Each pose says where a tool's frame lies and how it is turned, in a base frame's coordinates. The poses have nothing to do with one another.
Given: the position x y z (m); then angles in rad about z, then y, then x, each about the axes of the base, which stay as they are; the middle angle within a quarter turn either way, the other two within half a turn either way.
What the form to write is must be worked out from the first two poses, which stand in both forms.
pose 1, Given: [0.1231 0.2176 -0.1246 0.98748 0.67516 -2.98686]
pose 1, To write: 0.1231 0.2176 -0.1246; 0.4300 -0.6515 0.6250; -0.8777 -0.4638 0.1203; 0.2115 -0.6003 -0.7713
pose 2, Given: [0.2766 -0.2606 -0.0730 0.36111 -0.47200 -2.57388]
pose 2, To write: 0.2766 -0.2606 -0.0730; 0.8332 -0.3147 -0.4547; -0.0692 -0.8751 0.4789; -0.5486 -0.3676 -0.7509
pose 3, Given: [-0.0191 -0.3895 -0.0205 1.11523 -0.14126 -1.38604]
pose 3, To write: -0.0191 -0.3895 -0.0205; 0.4356 -0.8891 -0.1408; 0.2259 -0.0435 0.9732; -0.8713 -0.4557 0.1819
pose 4, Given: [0.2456 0.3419 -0.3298 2.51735 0.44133 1.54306]
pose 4, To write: 0.2456 0.3419 -0.3298; -0.7337 -0.5285 0.4271; -0.3302 -0.2721 -0.9038; 0.5939 -0.8042 0.0251
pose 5, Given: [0.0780 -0.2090 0.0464 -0.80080 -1.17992 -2.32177]
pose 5, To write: 0.0780 -0.2090 0.0464; 0.2652 0.2735 -0.9246; 0.9604 0.0102 0.2785; 0.0856 -0.9618 -0.2600
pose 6, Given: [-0.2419 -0.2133 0.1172 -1.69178 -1.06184 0.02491]
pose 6, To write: -0.2419 -0.2133 0.1172; -0.0588 0.4837 -0.8733; -0.9898 -0.1422 -0.0121; -0.1301 0.8636 0.4871
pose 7, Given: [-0.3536 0.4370 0.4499 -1.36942 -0.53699 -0.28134]
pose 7, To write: -0.3536 0.4370 0.4499; 0.1719 0.8419 -0.5116; -0.9129 0.3313 0.2386; 0.3703 0.4260 0.8255
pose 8, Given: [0.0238 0.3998 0.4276 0.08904 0.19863 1.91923]
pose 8, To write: 0.0238 0.3998 0.4276; 0.9765 -0.0872 0.1973; 0.1544 -0.3566 -0.9214; 0.1507 0.9302 -0.3347
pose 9, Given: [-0.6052 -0.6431 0.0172 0.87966 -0.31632 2.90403]
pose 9, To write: -0.6052 -0.6431 0.0172; 0.6058 -0.7323 -0.3111; -0.7955 -0.5631 -0.2237; -0.0114 0.3830 -0.9237
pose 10, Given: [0.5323 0.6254 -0.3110 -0.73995 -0.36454 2.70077]
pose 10, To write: 0.5323 0.6254 -0.3110; 0.6900 0.6299 -0.3565; 0.4975 -0.7705 -0.3986; -0.5258 0.0977 -0.8450
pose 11, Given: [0.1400 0.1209 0.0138 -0.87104 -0.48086 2.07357]
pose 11, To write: 0.1400 0.1209 0.0138; 0.5710 0.6782 -0.4625; 0.1076 -0.6204 -0.7769; -0.8139 0.3938 -0.4272
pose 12, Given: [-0.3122 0.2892 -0.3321 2.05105 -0.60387 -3.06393]
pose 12, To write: -0.3122 0.2892 -0.3321; -0.3803 -0.7300 -0.5678; -0.9046 0.4215 0.0639; 0.1927 0.5379 -0.8207
